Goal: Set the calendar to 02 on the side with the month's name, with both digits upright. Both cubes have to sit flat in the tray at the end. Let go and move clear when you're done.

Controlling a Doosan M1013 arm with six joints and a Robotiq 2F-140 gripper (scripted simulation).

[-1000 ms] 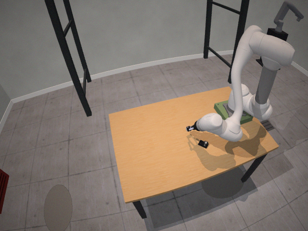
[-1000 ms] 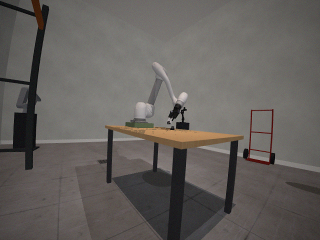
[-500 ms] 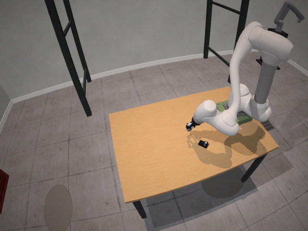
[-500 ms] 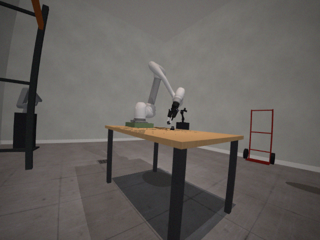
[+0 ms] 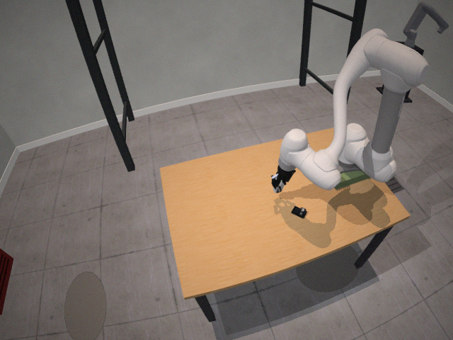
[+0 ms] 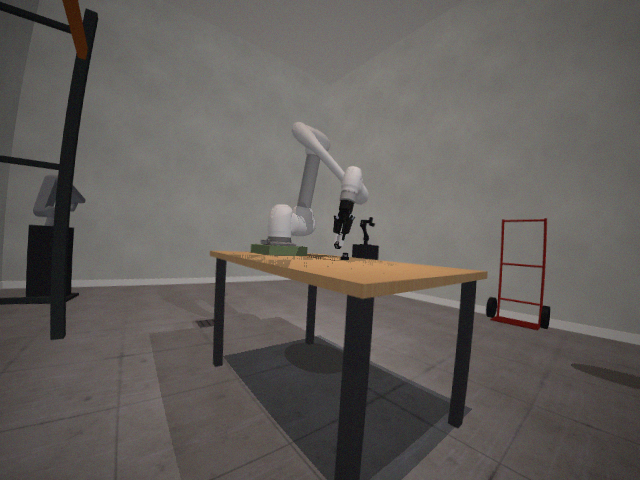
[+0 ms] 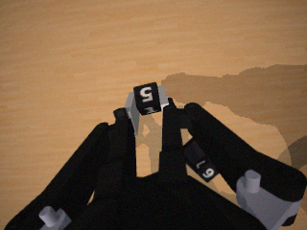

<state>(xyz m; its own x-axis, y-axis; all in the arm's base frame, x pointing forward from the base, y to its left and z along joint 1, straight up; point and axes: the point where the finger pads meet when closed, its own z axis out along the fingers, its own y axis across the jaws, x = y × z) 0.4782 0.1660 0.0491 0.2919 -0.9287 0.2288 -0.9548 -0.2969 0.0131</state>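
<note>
Right now my hand is 3 cm above the black number cube and 1 cm to the left of it.
</note>
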